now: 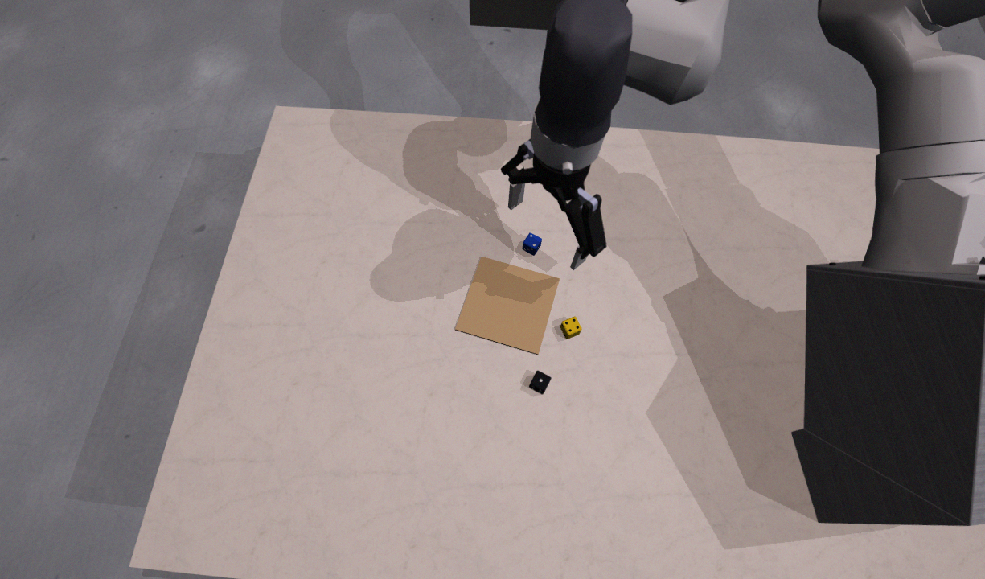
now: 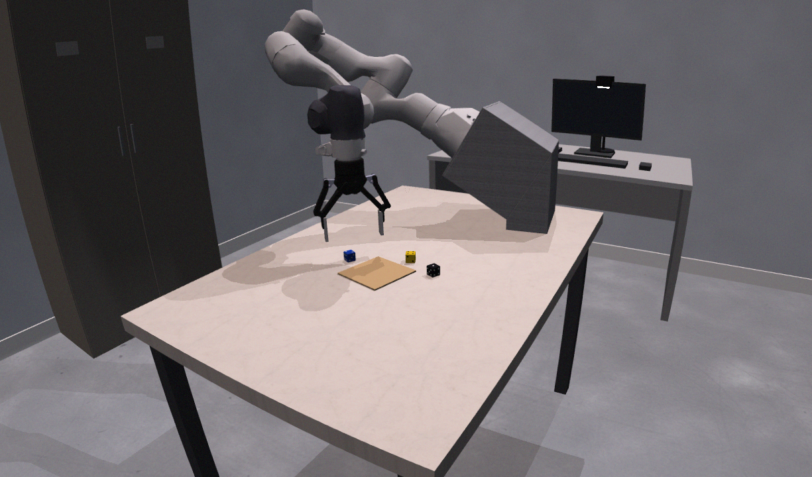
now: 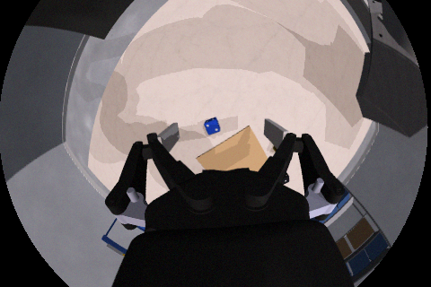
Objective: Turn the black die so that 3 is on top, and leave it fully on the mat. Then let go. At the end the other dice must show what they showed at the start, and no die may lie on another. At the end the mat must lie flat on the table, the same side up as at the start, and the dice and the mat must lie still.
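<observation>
My hand is 14 cm to the right of the yellow die, 6 cm above it and 5 cm past it. From my hand the other things lie so: tan mat: 11 cm to the left, 7 cm below, 5 cm ahead; black die: 24 cm to the left, 6 cm below, 1 cm behind; blue die: 6 cm below, 2 cm ahead, 1 cm to the right.
</observation>
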